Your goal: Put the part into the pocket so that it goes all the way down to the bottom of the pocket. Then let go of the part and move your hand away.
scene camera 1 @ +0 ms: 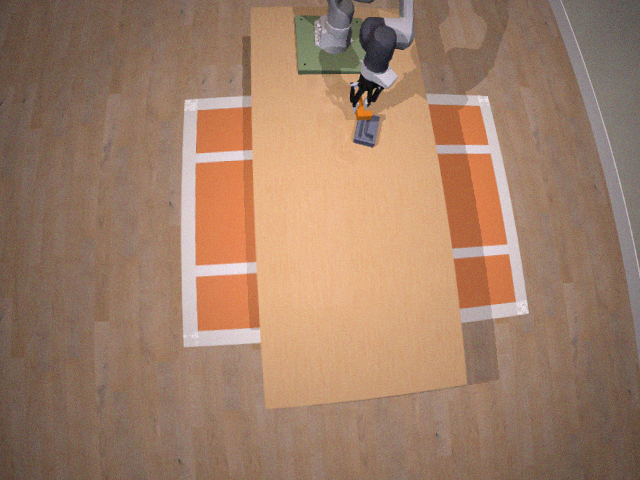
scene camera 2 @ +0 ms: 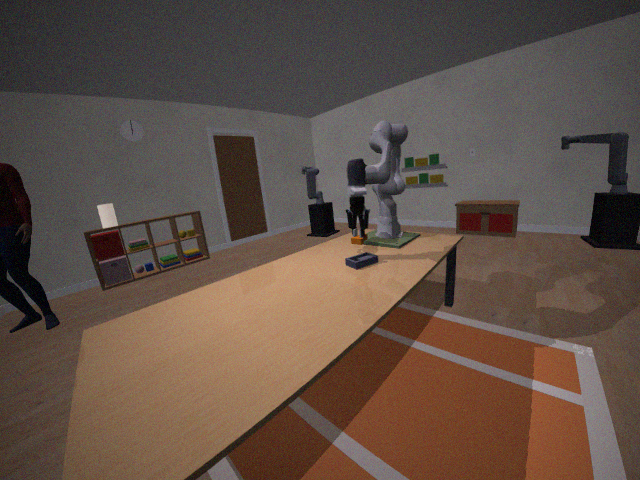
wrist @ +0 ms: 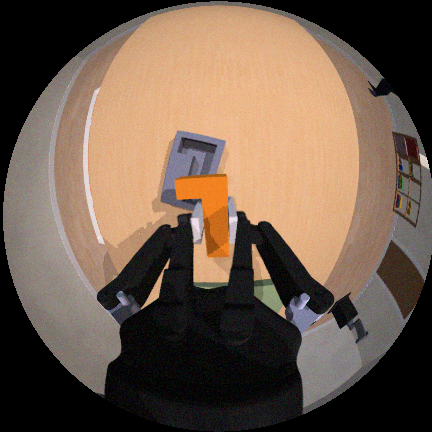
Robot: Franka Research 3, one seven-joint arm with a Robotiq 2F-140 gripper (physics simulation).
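Observation:
My gripper [scene camera 1: 361, 104] [scene camera 2: 357, 235] [wrist: 215, 206] is shut on the orange L-shaped part [scene camera 1: 364, 114] [scene camera 2: 357, 240] [wrist: 215, 189], one finger on each side of its long leg. The part's short arm points left in the wrist view. The grey-blue block [scene camera 1: 363, 144] [scene camera 2: 363, 262] [wrist: 176, 167] with the pocket lies on the table. The part is held in the air on the robot-base side of the block, outside the pocket. In the wrist view it overlaps the block's near end and hides some of the pocket; the block is turned slightly relative to the part.
The wooden table [scene camera 1: 351, 258] [scene camera 2: 232, 341] [wrist: 280, 100] carries the block. The green base plate [scene camera 1: 310, 64] [scene camera 2: 408, 239] [wrist: 270, 295] under the arm is behind the gripper. A shelf unit [scene camera 2: 95, 258] and a person [scene camera 2: 12, 248] are off to the side of the room.

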